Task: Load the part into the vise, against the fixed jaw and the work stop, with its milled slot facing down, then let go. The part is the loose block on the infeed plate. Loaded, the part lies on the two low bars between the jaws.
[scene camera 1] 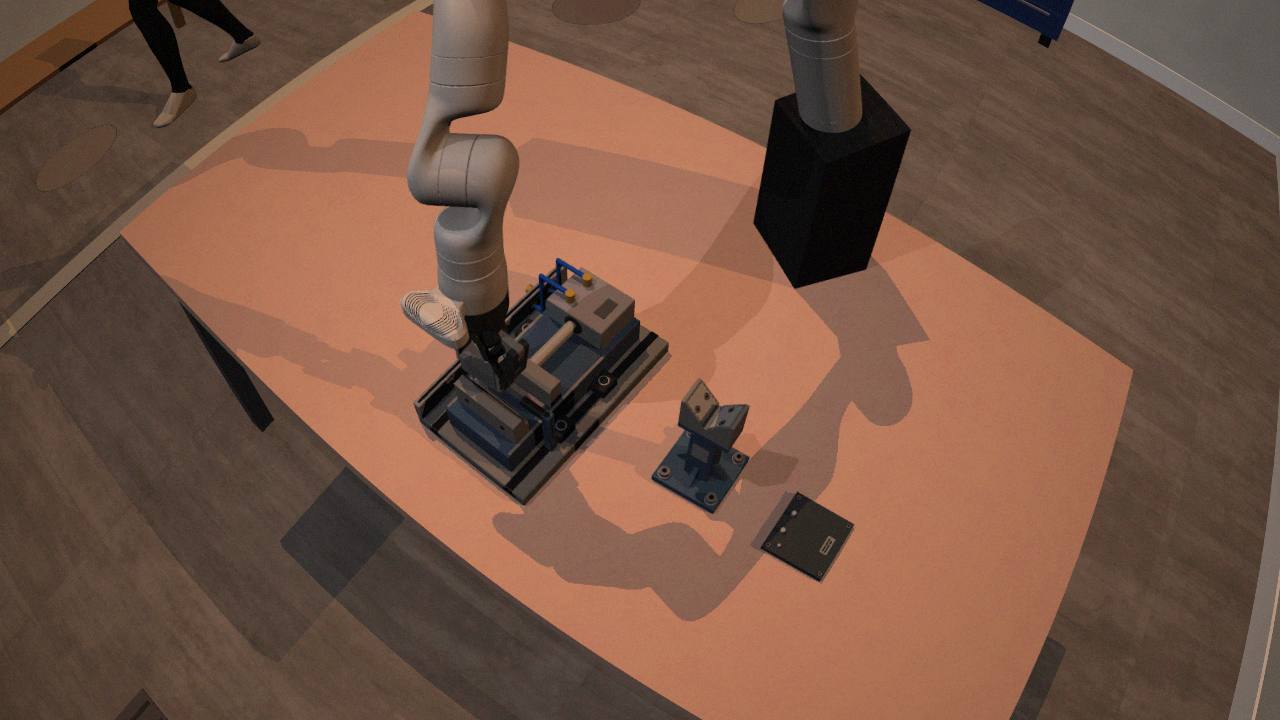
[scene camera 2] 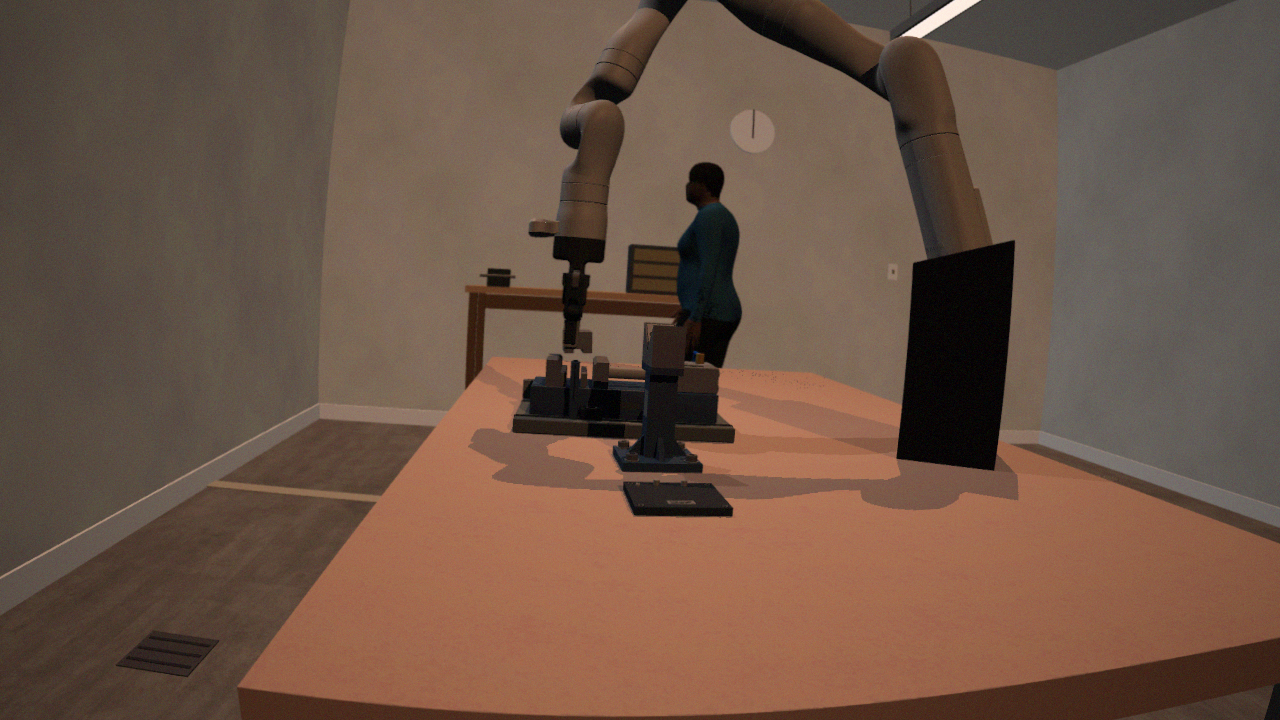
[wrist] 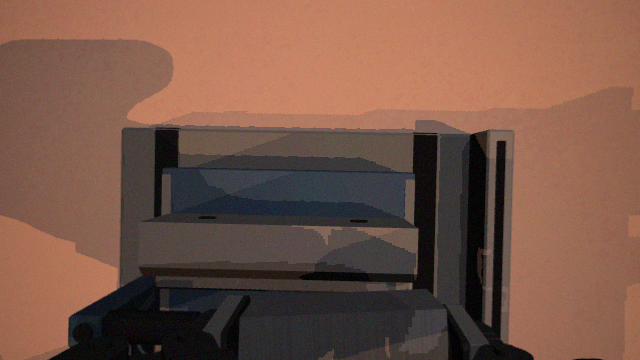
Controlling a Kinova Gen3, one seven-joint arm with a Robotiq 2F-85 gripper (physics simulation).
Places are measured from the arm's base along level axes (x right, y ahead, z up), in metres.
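Pixels of known places: gripper, fingertip midpoint: (scene camera 1: 484, 370) (scene camera 2: 570, 344) (wrist: 342, 329); arm's base at its link origin: (scene camera 1: 830, 110) (scene camera 2: 959, 258).
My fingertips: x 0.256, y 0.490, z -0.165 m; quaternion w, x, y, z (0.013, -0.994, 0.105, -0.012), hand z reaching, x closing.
Ahead of a thing's pixels: the offset from my fingertips to its top centre. "spot": to the spot under its first point.
My gripper (scene camera 1: 503, 367) (scene camera 2: 573, 346) (wrist: 342, 329) is shut on the part, a grey block {dx -0.002, dy -0.009, dz +0.021 m} (scene camera 2: 584, 341) (wrist: 342, 327). It holds the part above the vise, clear of the jaw tops in scene camera 2. The fixed jaw (scene camera 1: 492, 410) (scene camera 2: 554, 368) (wrist: 280, 245) lies ahead of the part in the wrist view. The moving jaw (scene camera 1: 539, 383) (scene camera 2: 600, 368) is on the spindle side. The work stop {spot: dx -0.097, dy +0.016, dz -0.037 m} (scene camera 1: 549, 429) (scene camera 2: 575, 385) (wrist: 112, 305), a blue arm with a dark rod, is at the wrist view's lower left. The milled slot cannot be made out. The low bars are mostly hidden.
The vise base (scene camera 1: 528, 488) (scene camera 2: 626, 431) carries a rear block with blue handles {spot: dx +0.005, dy -0.194, dz -0.044 m} (scene camera 1: 559, 280). A V-shaped stand (scene camera 1: 702, 456) (scene camera 2: 660, 420) stands beside the vise. Beyond it is the dark infeed plate {dx -0.434, dy -0.023, dz -0.105 m} (scene camera 1: 810, 528) (scene camera 2: 651, 501). A person (scene camera 2: 711, 250) stands behind the table.
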